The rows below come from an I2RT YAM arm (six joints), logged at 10 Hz.
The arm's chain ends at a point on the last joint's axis. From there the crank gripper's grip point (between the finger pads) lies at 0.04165 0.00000 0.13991 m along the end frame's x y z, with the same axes.
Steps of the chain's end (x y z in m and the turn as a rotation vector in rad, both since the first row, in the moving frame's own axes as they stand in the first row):
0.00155 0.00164 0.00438 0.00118 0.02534 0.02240
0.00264 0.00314 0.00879 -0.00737 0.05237 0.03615
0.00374 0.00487 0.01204 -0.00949 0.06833 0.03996
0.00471 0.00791 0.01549 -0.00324 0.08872 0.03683
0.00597 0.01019 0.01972 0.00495 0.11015 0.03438
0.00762 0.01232 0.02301 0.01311 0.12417 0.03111
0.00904 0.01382 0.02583 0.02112 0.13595 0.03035
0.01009 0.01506 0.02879 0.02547 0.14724 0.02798
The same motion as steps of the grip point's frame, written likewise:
0.00507 0.00245 0.00328 0.00118 0.02534 0.02240
0.00986 0.00580 0.00641 -0.00737 0.05237 0.03615
0.01313 0.00804 0.00886 -0.00949 0.06833 0.03996
0.01690 0.01012 0.01125 -0.00324 0.08872 0.03683
0.02108 0.01120 0.01430 0.00495 0.11015 0.03438
0.02463 0.01209 0.01677 0.01311 0.12417 0.03111
0.02764 0.01248 0.01888 0.02112 0.13595 0.03035
0.03019 0.01304 0.02114 0.02547 0.14724 0.02798

